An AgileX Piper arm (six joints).
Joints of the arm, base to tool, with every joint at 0 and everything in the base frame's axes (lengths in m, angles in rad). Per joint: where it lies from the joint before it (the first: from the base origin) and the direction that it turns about. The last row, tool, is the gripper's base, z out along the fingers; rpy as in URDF.
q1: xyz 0 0 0.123 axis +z
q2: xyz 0 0 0 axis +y
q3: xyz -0.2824 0 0.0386 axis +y
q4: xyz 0.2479 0 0.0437 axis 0.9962 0 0.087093
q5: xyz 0 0 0 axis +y
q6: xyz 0.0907 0 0.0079 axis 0.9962 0 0.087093
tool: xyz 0 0 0 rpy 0 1.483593 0
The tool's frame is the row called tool.
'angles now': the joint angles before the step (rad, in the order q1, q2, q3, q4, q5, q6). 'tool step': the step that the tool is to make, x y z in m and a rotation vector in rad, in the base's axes. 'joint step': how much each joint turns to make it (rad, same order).
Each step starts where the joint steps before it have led.
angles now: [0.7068 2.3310 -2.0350 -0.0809 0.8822 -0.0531]
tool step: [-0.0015 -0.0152 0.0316 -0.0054 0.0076 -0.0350]
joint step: [-0.0199 -0.0623 -0.0114 -0.0027 0.0839 0.0099]
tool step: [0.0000 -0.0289 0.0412 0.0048 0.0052 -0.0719]
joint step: [-0.0449 -0.0862 -0.0085 -0.0019 0.0977 0.0213]
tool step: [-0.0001 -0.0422 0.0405 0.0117 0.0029 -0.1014]
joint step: [-0.0724 -0.0996 0.0111 0.0003 0.0864 0.0243]
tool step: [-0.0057 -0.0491 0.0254 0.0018 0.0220 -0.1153]
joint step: [-0.0883 -0.1098 0.0747 0.0012 0.0554 0.0251]
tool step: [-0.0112 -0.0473 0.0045 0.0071 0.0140 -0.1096]
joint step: [-0.0919 -0.1193 0.1623 0.0028 -0.0316 0.0227]
